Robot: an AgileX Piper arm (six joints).
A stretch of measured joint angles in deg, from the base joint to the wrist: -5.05, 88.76, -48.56, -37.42, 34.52, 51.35; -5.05, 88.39, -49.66, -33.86, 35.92, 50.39; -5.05, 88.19, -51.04, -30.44, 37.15, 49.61; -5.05, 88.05, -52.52, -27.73, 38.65, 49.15; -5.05, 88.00, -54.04, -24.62, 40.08, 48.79; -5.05, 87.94, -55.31, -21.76, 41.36, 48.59; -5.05, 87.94, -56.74, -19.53, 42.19, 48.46; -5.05, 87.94, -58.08, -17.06, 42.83, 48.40; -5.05, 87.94, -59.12, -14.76, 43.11, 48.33; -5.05, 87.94, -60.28, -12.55, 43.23, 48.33; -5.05, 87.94, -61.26, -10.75, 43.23, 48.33
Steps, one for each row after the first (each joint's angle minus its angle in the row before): 0.00, -0.37, -1.10, 3.56, 1.40, -0.96; 0.00, -0.20, -1.38, 3.42, 1.23, -0.78; 0.00, -0.14, -1.48, 2.71, 1.50, -0.46; 0.00, -0.05, -1.52, 3.11, 1.43, -0.36; 0.00, -0.06, -1.27, 2.86, 1.28, -0.20; 0.00, 0.00, -1.43, 2.23, 0.83, -0.13; 0.00, 0.00, -1.34, 2.47, 0.64, -0.06; 0.00, 0.00, -1.04, 2.30, 0.28, -0.07; 0.00, 0.00, -1.16, 2.21, 0.12, 0.00; 0.00, 0.00, -0.98, 1.80, 0.00, 0.00
